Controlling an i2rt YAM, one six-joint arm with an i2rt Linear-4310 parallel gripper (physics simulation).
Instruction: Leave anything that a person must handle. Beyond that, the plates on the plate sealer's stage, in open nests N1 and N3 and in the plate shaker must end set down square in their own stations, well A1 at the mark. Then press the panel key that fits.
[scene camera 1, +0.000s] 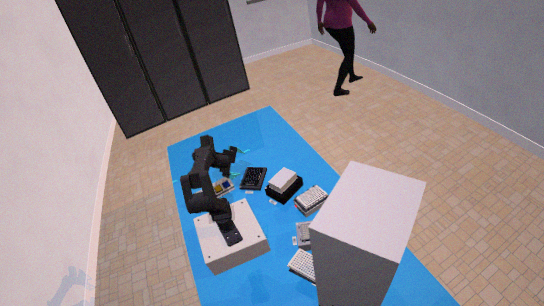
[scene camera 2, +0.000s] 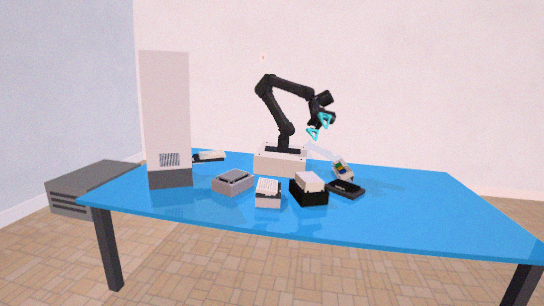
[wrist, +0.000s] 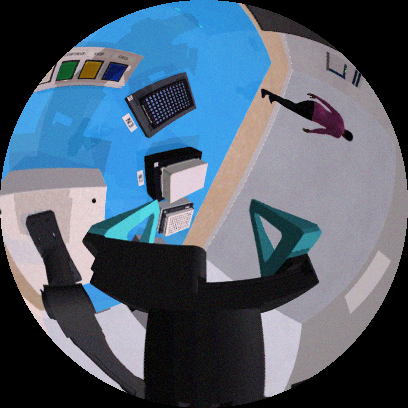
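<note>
My gripper (scene camera 1: 242, 163) (scene camera 2: 319, 127) (wrist: 203, 204) is open and empty, high above the table on the panel side. A dark plate (scene camera 1: 254, 177) (scene camera 2: 347, 187) (wrist: 169, 102) lies in the nest labelled N3. A white block-like plate (scene camera 1: 283, 179) (scene camera 2: 310, 181) (wrist: 185, 180) sits on a black station. A white welled plate (scene camera 1: 311, 198) (scene camera 2: 268, 185) (wrist: 178, 220) sits on a small light device, and a grey station (scene camera 1: 303, 235) (scene camera 2: 233, 184) stands beyond. Another white plate (scene camera 1: 301, 264) (scene camera 2: 212, 155) is by the tall tower. The key panel (scene camera 2: 342, 169) (wrist: 91, 69) shows green, yellow and blue keys. A1 marks are unreadable.
The tall white tower (scene camera 1: 367, 210) (scene camera 2: 166, 110) hides part of the far plate and grey station in scene camera 1. The arm's base box (scene camera 1: 232, 240) (scene camera 2: 280, 162) stands behind the stations. A person (scene camera 1: 342, 37) (wrist: 320, 115) is on the floor beyond the table (scene camera 2: 425, 220).
</note>
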